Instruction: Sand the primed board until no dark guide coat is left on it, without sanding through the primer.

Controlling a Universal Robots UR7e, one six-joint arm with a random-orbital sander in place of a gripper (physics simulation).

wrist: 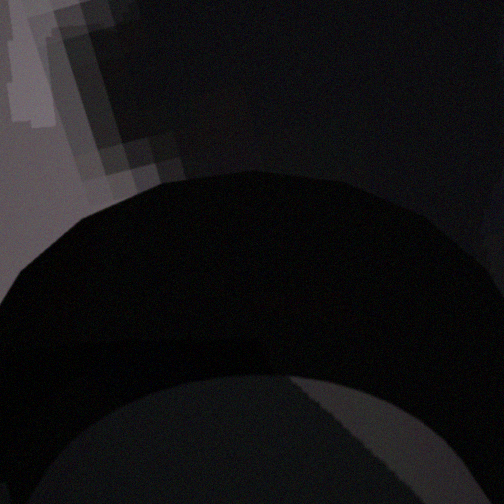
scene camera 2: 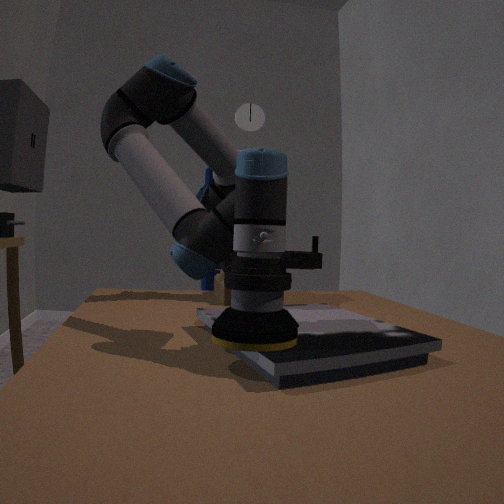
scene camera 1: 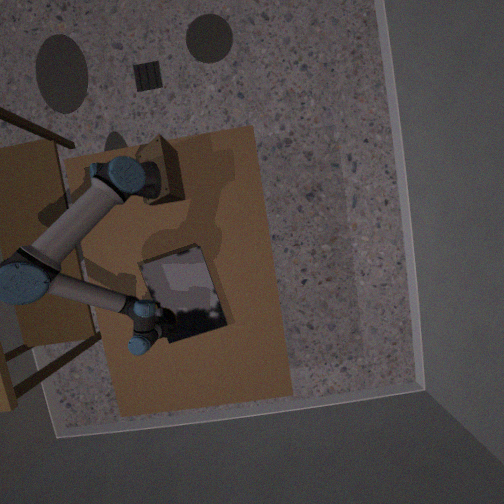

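The primed board (scene camera 1: 182,292) lies flat on the brown table (scene camera 1: 210,360). Its far part is sanded to pale grey (scene camera 1: 182,277). A band of dark guide coat (scene camera 1: 197,322) covers the near end, also seen in scene camera 2 (scene camera 2: 345,340). The sander (scene camera 2: 255,327), black with a yellow pad rim, stands upright on the board's near-left corner and overhangs the edge a little. From above, the wrist (scene camera 1: 145,322) hides it. In the wrist view the black sander housing (wrist: 250,280) fills the lower half, with dark coat (wrist: 325,90) ahead and grey sanded primer (wrist: 30,175) at left.
A brown block (scene camera 1: 162,170) stands on the table's far side by the arm's base. A second brown table (scene camera 1: 25,240) sits at the left. A dark box (scene camera 2: 20,135) hangs at the left and walls close the right side.
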